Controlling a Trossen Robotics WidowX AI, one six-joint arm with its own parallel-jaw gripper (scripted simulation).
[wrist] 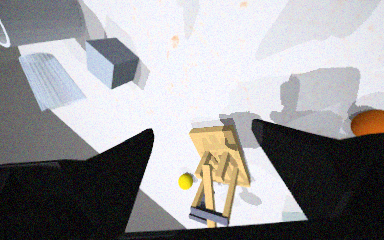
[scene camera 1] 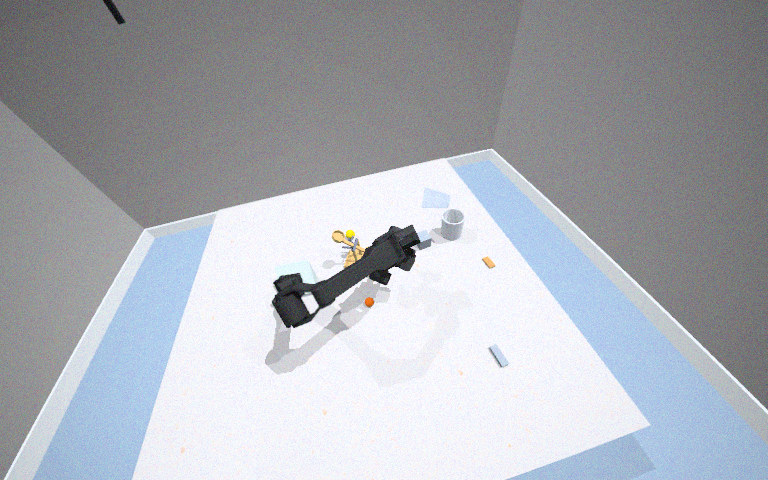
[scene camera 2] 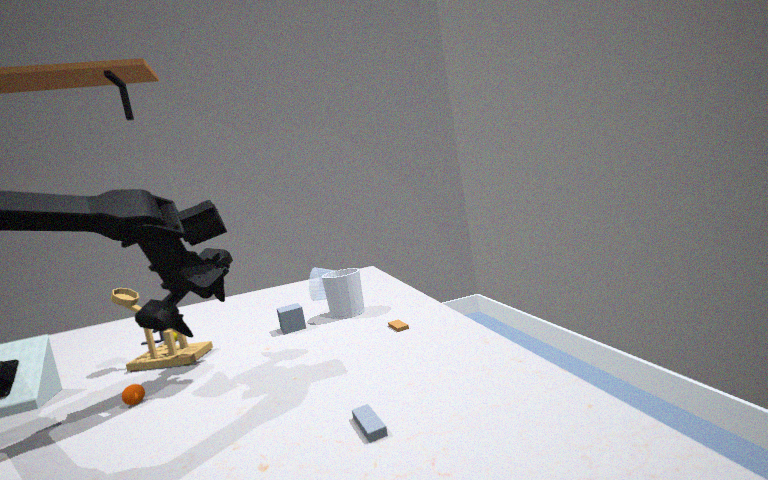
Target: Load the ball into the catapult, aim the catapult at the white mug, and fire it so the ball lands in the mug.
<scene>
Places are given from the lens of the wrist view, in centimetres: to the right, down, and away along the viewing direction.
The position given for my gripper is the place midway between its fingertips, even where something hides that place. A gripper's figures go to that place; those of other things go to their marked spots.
my gripper (wrist: 202, 128): 1, 1, 12
grey cube (wrist: 113, 63): -11, -8, 18
</scene>
